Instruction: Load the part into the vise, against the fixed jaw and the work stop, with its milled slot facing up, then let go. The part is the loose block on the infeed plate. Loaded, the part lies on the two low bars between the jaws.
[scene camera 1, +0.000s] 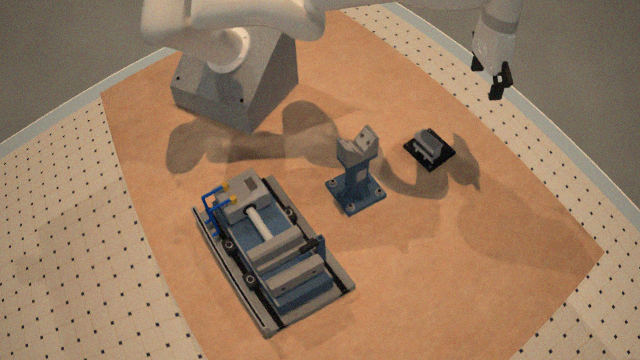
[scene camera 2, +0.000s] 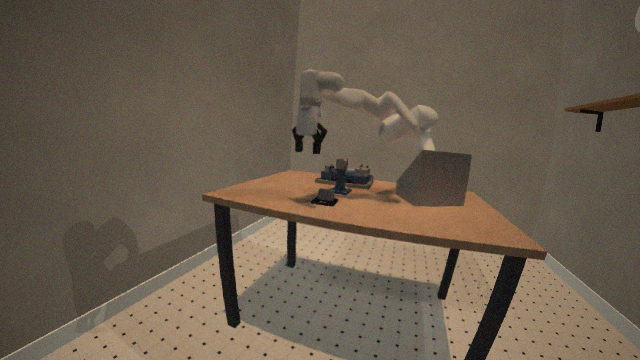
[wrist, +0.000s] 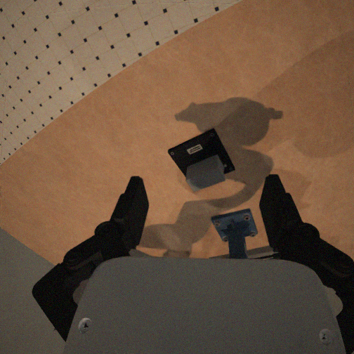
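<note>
The part, a grey block, lies on the black infeed plate. A pale, stepped edge shows along its lower left side in scene camera 1; I cannot tell for sure where the slot faces. My gripper is open and empty, high above the table and apart from the part. The vise has its fixed jaw nearest the camera in scene camera 1, with the moving jaw facing it. The work stop is a black rod at the jaws' right end. The low bars are partly hidden.
A blue stand with a grey V-shaped top rises between the vise and the infeed plate. Blue handles with yellow ends stick up at the vise's far left. The grey robot base stands at the table's back.
</note>
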